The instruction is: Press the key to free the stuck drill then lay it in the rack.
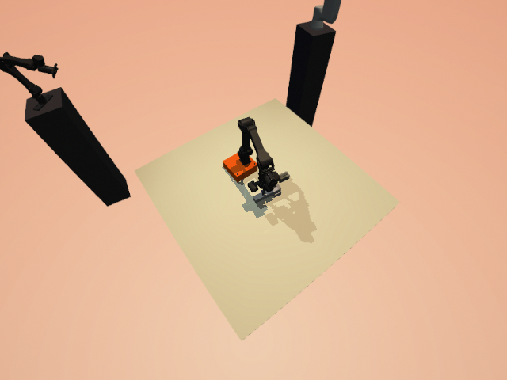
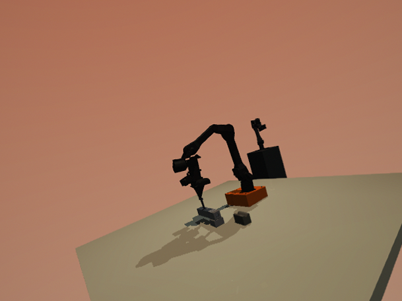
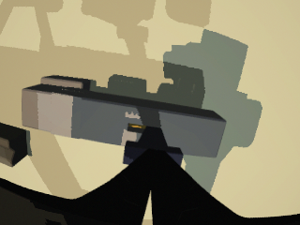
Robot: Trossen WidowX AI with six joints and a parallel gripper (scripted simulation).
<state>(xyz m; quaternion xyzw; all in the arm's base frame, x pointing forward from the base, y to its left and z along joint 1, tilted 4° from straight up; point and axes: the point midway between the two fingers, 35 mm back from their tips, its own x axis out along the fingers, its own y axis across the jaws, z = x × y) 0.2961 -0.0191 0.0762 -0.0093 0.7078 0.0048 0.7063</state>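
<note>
My gripper tip is 8 cm above the drill, 6 cm to the right of it and 1 cm past it. The rest, counted from my gripper tip: light grey holder block (9 cm below, 4 cm to the left, 1 cm behind); then rack (20 cm to the left, 10 cm below, 9 cm behind); then dark key (3 cm below).
</note>
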